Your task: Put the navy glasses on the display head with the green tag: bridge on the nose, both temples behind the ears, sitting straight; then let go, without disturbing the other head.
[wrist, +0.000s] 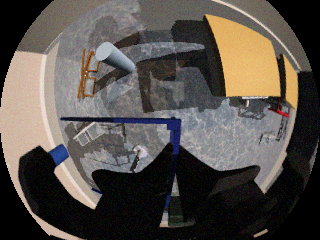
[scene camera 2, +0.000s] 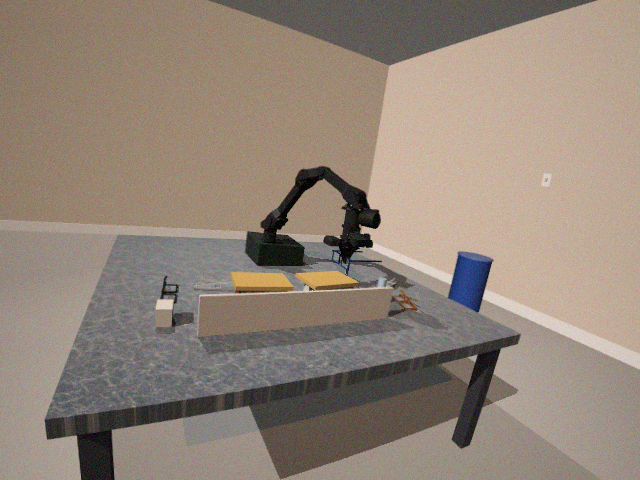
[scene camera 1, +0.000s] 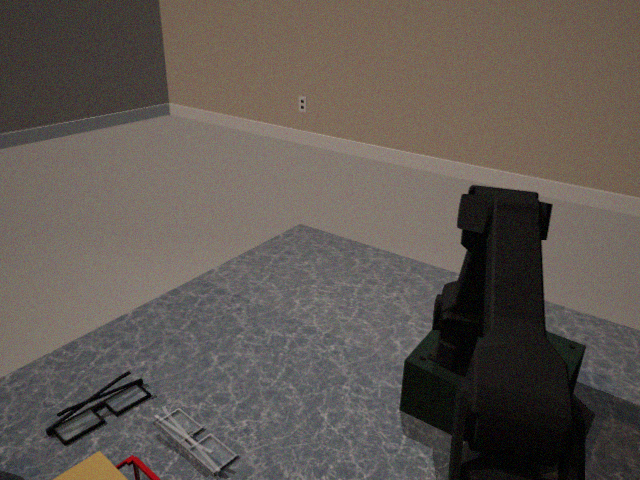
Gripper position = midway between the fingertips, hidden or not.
Note:
In view: my gripper (scene camera 2: 345,263) and a beige board (scene camera 2: 218,314).
My gripper also shows in the wrist view (wrist: 172,146).

